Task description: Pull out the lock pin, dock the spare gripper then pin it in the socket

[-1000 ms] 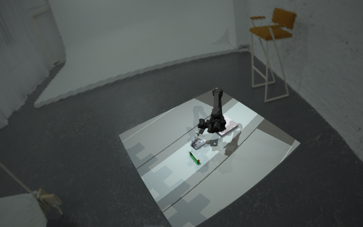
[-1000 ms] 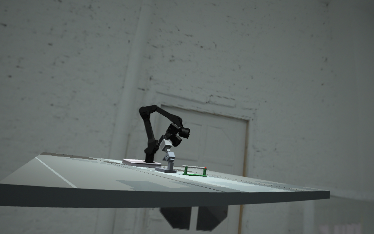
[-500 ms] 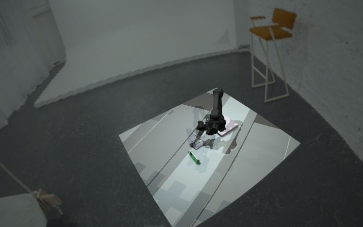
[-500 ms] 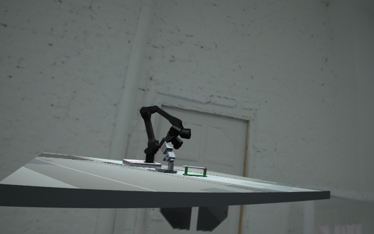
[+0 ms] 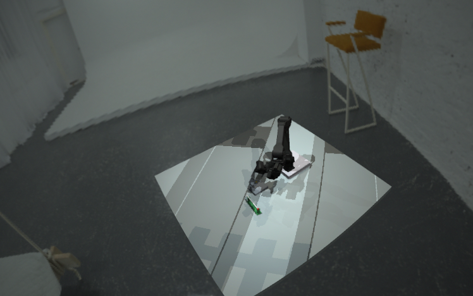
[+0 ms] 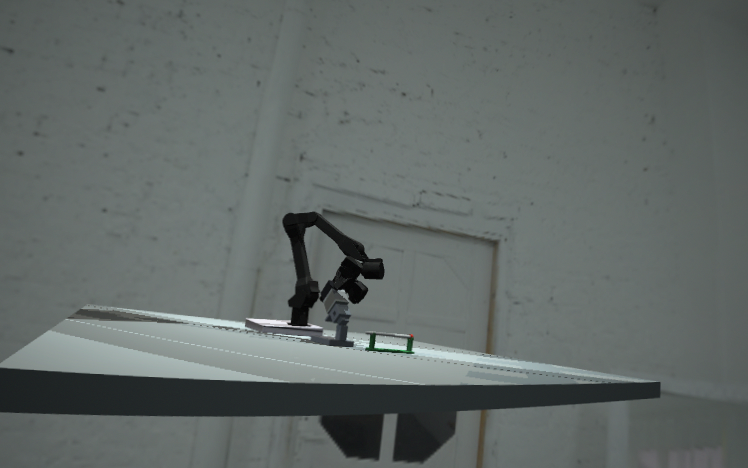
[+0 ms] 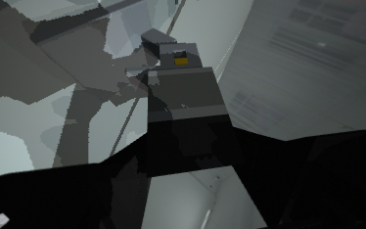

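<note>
Now: the green cradle 130 mm ahead of my gripper tip, 140 mm to the left of it and 110 mm below it. Also, from my gripper tip: spare gripper 10 mm ahead, 10 mm to the left, 10 mm below; then grey mount stand 40 mm ahead, 20 mm to the left, 80 mm below.
</note>
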